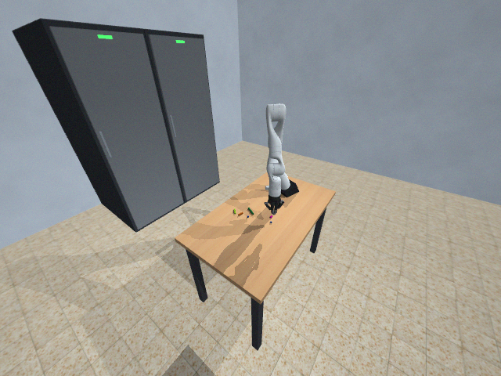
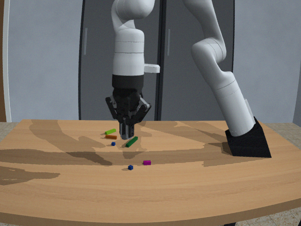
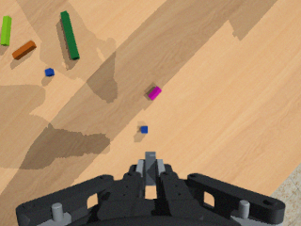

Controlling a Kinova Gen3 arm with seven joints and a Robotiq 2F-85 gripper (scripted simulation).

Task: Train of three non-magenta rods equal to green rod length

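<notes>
My gripper is now 7 cm past the magenta rod, 4 cm to the left of it and 12 cm above it. The rest, counted from my hand: grey rod: 2 cm below; orange rod: 2 cm behind, 26 cm to the right, 12 cm below; green rod: 8 cm behind, 20 cm to the right, 12 cm below.
</notes>
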